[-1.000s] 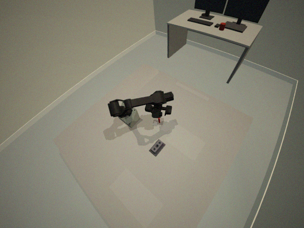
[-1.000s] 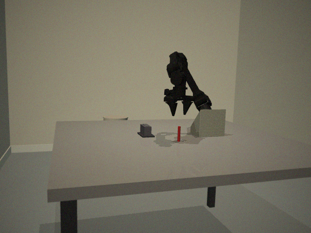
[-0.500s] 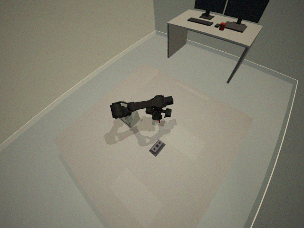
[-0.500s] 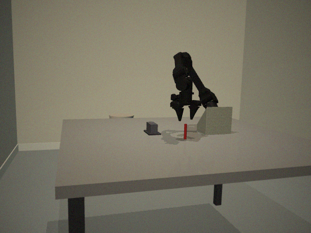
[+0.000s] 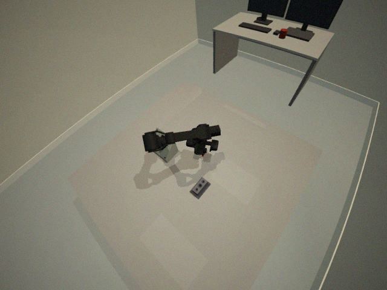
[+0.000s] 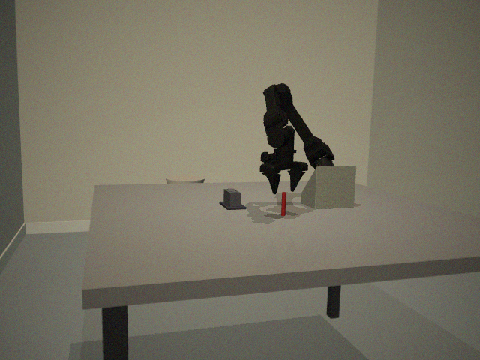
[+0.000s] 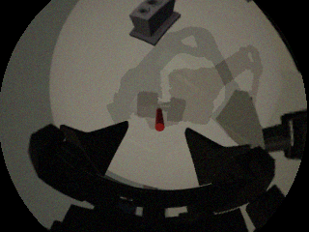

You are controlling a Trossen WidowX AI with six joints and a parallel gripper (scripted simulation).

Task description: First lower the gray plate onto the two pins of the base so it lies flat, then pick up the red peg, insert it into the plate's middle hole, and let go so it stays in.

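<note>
Right now the red peg is 4 cm below my gripper tip. Round my gripper tip: dark base (13 cm ahead, 18 cm to the right, 7 cm below); then gray plate (13 cm ahead, 18 cm to the right, 3 cm below).
</note>
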